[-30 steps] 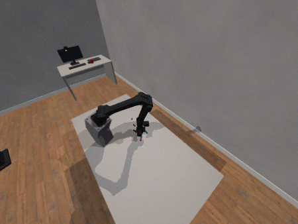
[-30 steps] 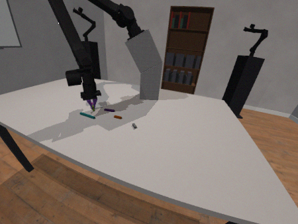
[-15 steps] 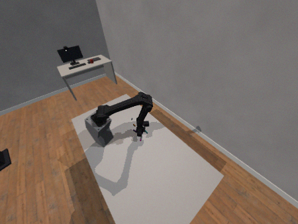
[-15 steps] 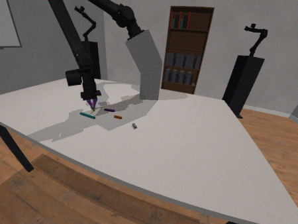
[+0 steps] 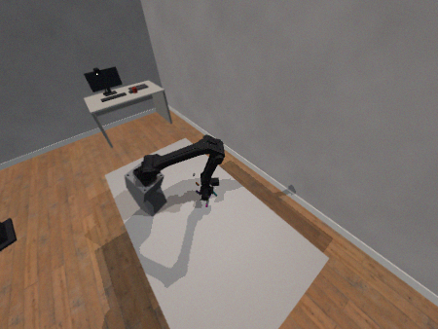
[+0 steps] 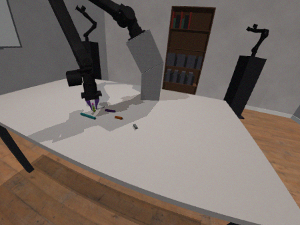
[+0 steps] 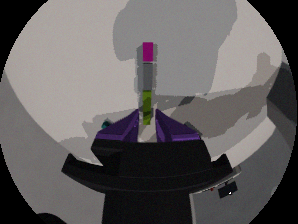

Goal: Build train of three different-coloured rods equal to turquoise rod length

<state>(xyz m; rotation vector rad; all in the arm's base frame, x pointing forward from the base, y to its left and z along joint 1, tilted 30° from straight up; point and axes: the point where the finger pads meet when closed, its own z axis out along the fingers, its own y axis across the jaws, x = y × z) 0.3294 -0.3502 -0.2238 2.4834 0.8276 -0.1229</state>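
Right now my hand is 10 mm past the lime rod and 10 mm above it. The rest, counted from my hand: purple rod: 10 mm behind, 100 mm to the left, 10 mm below; turquoise rod: 70 mm ahead, 10 mm below; magenta rod: 60 mm behind, 40 mm to the right, 10 mm below.
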